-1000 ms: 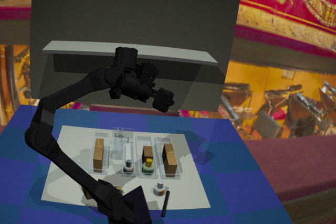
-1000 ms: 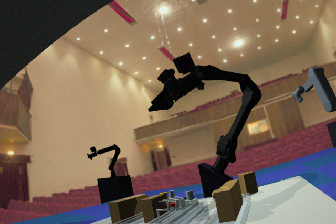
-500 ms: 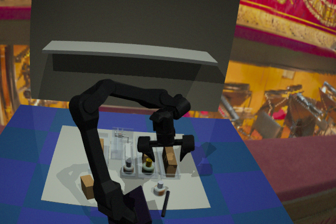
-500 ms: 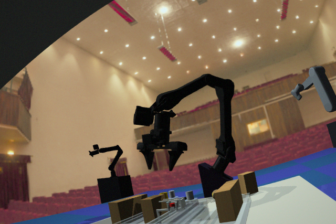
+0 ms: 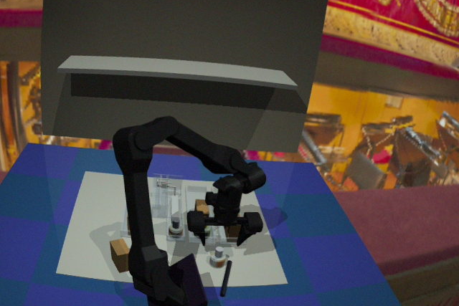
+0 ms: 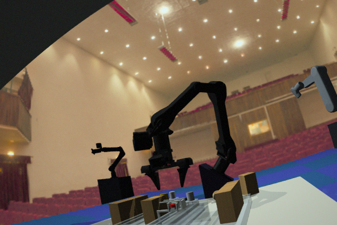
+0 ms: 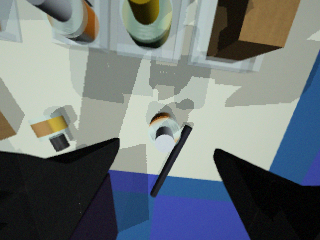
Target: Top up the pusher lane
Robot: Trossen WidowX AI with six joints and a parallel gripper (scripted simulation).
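My gripper tip is 70 mm past the black rod, 70 mm above it and 10 mm to the left of it. The rest, counted from my gripper tip: box: 270 mm to the left, 40 mm below, 10 mm ahead; red part: 320 mm ahead, 100 mm to the left; white mat: 190 mm ahead, 110 mm to the left, 70 mm below.
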